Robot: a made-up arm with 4 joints.
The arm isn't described. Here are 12 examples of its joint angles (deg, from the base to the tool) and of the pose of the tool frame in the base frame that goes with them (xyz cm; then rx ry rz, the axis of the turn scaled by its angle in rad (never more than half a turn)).
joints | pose
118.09 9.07 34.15 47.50 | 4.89 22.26 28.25 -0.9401 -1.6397 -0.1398
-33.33 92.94 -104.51 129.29 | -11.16 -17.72 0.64 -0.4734 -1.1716 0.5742
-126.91 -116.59 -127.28 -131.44 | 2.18 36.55 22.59 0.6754 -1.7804 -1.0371
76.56 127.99 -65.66 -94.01 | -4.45 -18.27 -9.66 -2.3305 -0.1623 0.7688
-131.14 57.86 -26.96 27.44 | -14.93 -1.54 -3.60 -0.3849 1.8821 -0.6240
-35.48 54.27 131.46 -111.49 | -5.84 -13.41 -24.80 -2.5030 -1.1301 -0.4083
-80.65 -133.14 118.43 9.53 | -31.08 18.84 25.36 0.0100 -1.0859 1.4571
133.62 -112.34 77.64 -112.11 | 40.39 28.82 1.85 -0.2534 2.6036 -0.6024
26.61 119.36 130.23 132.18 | -0.44 -18.35 -19.66 1.1827 1.4515 0.3927
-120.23 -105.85 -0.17 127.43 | 4.77 29.69 32.02 -2.1418 1.0738 -1.2262
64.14 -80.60 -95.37 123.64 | 7.41 33.73 -0.69 -0.6311 0.4185 -2.4953
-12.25 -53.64 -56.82 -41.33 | -0.22 33.30 6.54 0.6991 0.9371 0.1261
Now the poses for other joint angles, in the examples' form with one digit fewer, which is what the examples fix.
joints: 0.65 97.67 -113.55 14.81
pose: -10.6 -11.6 -0.8 1.177 -1.760 -0.908
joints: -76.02 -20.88 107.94 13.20
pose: -23.8 23.9 -10.8 -1.294 0.742 1.546
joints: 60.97 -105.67 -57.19 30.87
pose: -6.3 25.7 -12.2 -0.215 0.214 2.237
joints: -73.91 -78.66 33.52 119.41
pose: -16.8 36.0 16.8 -0.996 0.029 -2.594
